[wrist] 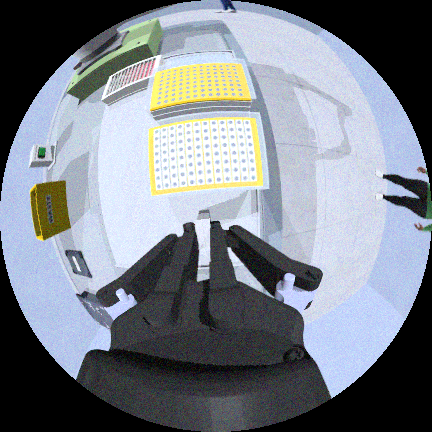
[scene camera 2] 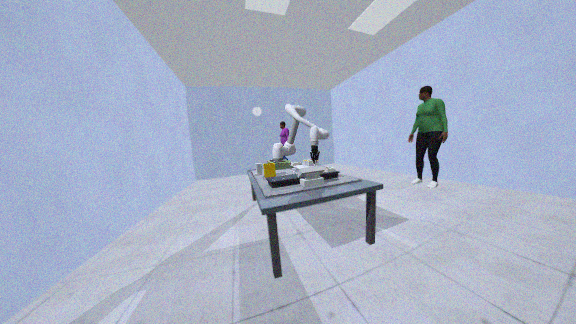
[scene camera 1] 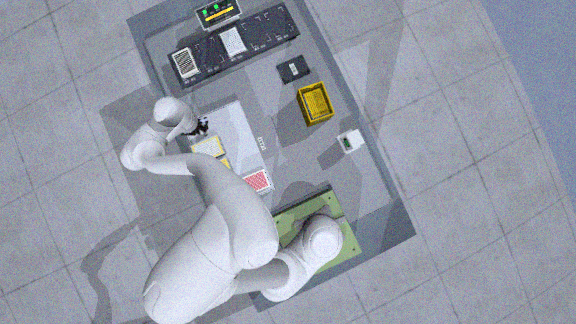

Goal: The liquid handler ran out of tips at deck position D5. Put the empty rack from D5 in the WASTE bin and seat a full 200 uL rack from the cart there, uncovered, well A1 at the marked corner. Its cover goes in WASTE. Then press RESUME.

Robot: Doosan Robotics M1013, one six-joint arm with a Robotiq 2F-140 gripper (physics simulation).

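Frame: origin at the arm's base, x ahead, y left, z up, level; metres.
Where they show: gripper, fingertip midpoint: [wrist: 205, 219] [scene camera 1: 205, 132]; arm's base, origin of the base link: [scene camera 2: 277, 161].
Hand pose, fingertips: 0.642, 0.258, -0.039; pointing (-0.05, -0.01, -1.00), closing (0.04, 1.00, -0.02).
Each offset is from my fingertips to the top centre of the thing, as dx, dy, dz. "spot": to the spot under its first point. Level surfaces: height alone.
My gripper [scene camera 1: 201, 127] [scene camera 2: 315, 161] [wrist: 205, 219] is shut and empty, pointing down above the white cart top {dz +0.000} [scene camera 1: 240, 127] [wrist: 125, 150], beside the near yellow-edged rack. That rack {-0.086, +0.016, +0.070} [scene camera 1: 208, 147] [wrist: 206, 156] has white rows with blue-grey dots and a pale rim; whether it is covered I cannot tell. A second yellow rack {-0.194, +0.025, +0.070} [scene camera 1: 226, 163] [wrist: 200, 85] stands behind it, partly hidden by the arm in scene camera 1. A yellow rack {-0.121, -0.521, +0.032} [scene camera 1: 316, 101] lies inside the WASTE bin {-0.122, -0.514, +0.075} [scene camera 1: 318, 121] [scene camera 2: 269, 170] [wrist: 59, 210]. No rack shows at the right end of the deck {dz -0.004} [scene camera 1: 260, 35]. The green button {-0.351, -0.563, +0.035} [scene camera 1: 346, 143] [wrist: 42, 152] is on a white box.
A red rack {-0.313, -0.099, +0.031} [scene camera 1: 257, 181] [wrist: 132, 77] stands on the cart. A dark-striped rack {+0.346, -0.065, +0.027} [scene camera 1: 185, 63] and a white rack {+0.338, -0.313, +0.010} [scene camera 1: 232, 41] stand on the deck, beside a status screen {spot: +0.469, -0.311, +0.057} [scene camera 1: 218, 14]. A dark labelled pad {spot: +0.095, -0.521, -0.051} [scene camera 1: 293, 69] [wrist: 78, 263] lies near the bin. A green base [scene camera 1: 345, 250] is under the arm.
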